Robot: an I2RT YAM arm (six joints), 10 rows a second.
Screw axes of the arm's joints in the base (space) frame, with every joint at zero. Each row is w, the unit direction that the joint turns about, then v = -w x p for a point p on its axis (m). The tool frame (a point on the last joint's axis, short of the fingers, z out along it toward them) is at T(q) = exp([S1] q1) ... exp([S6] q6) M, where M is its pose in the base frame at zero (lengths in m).
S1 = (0, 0, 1, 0, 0, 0)
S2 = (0, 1, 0, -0.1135, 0, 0.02)
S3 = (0, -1, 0, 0.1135, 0, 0.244)
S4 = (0, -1, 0, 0.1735, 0, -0.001)
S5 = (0, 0, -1, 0, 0.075, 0)
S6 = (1, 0, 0, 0, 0.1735, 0)
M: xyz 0.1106 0 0.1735 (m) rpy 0 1.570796 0 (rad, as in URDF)
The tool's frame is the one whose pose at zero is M.
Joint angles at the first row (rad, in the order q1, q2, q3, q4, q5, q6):
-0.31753 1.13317 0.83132 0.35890 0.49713 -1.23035
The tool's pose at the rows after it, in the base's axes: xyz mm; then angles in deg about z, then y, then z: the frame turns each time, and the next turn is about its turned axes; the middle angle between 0 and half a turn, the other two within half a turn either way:
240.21 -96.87 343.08 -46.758 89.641 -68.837
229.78 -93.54 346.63 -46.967 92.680 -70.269
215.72 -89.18 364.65 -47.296 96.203 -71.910
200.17 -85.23 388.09 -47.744 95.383 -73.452
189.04 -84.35 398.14 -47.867 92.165 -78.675
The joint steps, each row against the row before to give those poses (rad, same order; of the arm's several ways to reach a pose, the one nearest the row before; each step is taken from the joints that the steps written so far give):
-0.00003 -0.02984 0.00469 -0.08444 0.00138 0.02551
0.00001 -0.04590 0.01603 -0.12242 0.00307 0.00409
-0.00075 -0.04793 0.07909 -0.19737 0.00234 0.00565
-0.00456 -0.04436 0.07023 -0.09847 0.00404 -0.03440
-0.01466 -0.03925 -0.00047 0.02580 -0.01043 -0.12310

